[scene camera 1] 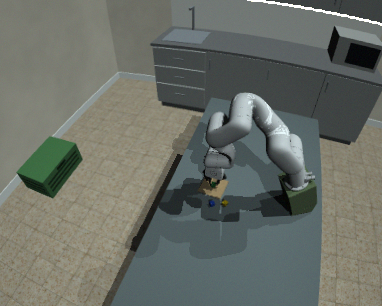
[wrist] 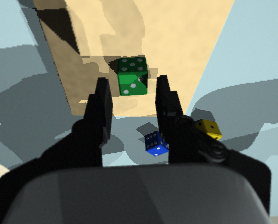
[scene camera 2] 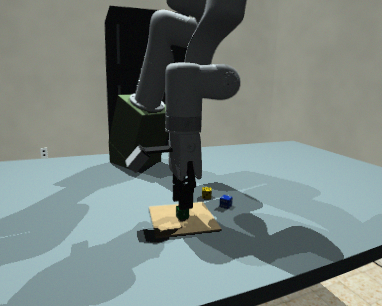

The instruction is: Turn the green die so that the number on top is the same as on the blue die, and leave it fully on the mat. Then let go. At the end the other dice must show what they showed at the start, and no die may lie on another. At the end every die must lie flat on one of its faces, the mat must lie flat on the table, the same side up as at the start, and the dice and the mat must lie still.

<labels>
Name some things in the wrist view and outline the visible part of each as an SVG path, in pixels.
The gripper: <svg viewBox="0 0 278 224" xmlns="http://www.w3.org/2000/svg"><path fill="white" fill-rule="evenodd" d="M272 173L265 163L233 149L227 149L223 143L195 127L194 120L190 116L183 114L177 91L170 90L167 75L157 77L155 107L160 138L162 137L163 141L169 145L168 164L103 167L101 147L110 140L113 101L109 80L105 77L98 77L95 94L89 94L84 117L73 124L71 133L44 151L40 158L34 158L0 177L0 224L272 224L269 218Z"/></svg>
A tan mat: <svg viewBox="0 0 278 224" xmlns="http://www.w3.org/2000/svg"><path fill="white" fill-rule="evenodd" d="M33 0L72 115L84 116L89 94L95 94L98 77L105 77L109 80L113 101L112 116L157 117L155 96L157 77L160 75L167 75L170 90L177 91L183 114L185 115L234 3L234 0ZM145 57L148 69L147 94L121 96L117 78L118 59Z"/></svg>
A green die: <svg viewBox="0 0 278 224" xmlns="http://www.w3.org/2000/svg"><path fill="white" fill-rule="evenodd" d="M145 57L118 59L117 78L121 96L147 94L148 69Z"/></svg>
</labels>
